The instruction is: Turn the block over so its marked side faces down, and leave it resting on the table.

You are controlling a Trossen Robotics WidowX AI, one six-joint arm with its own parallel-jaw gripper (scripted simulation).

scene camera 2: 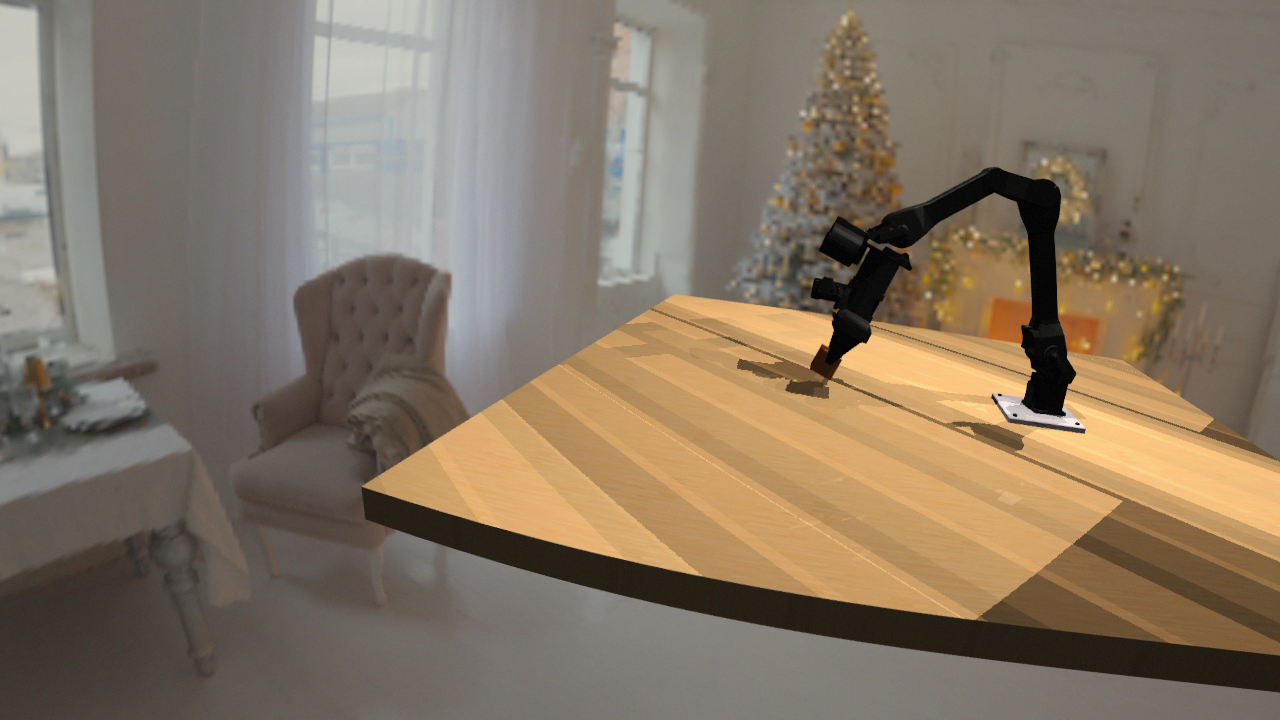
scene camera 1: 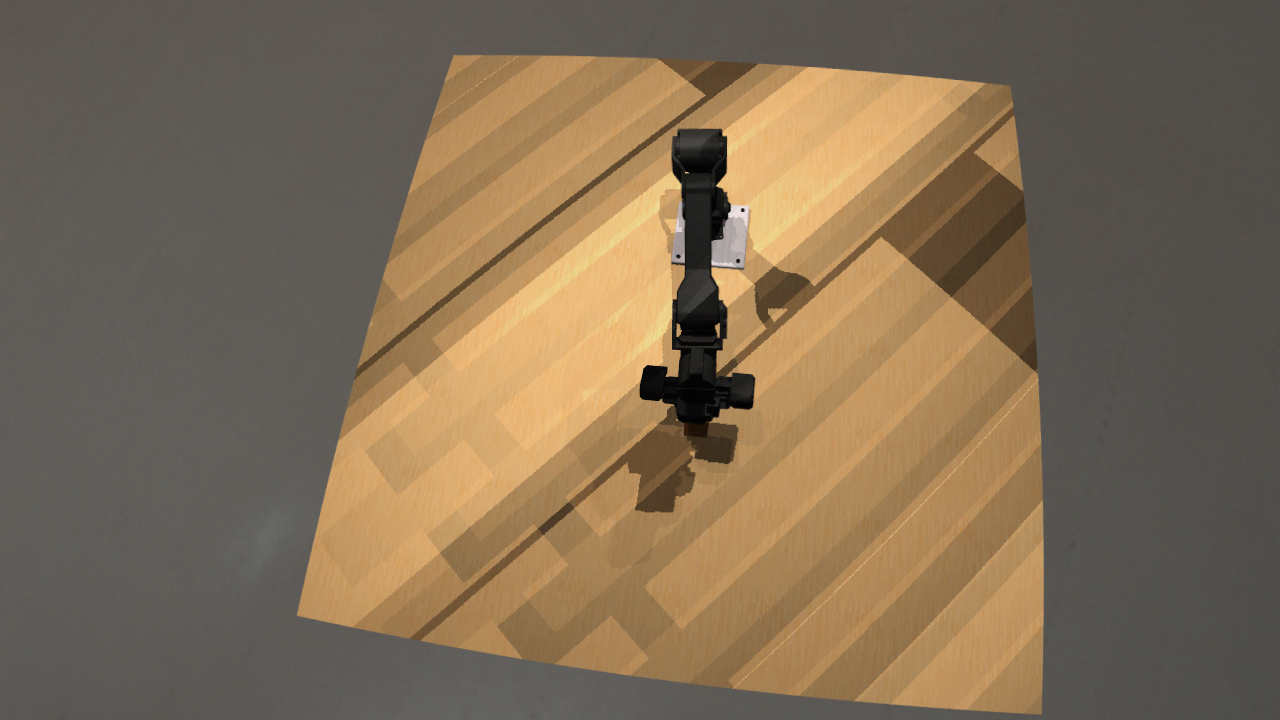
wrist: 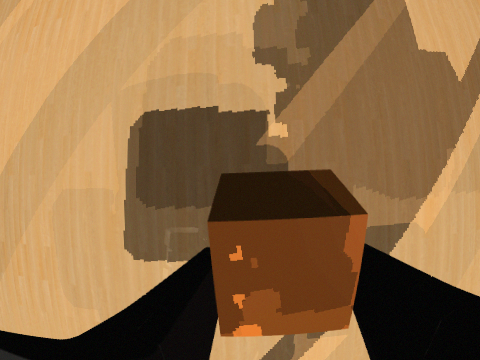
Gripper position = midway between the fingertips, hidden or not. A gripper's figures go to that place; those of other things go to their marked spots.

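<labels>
The gripper (wrist: 282, 257) is 10 cm from the lens, and a block (wrist: 286, 247) is 8 cm from the lens.
</labels>
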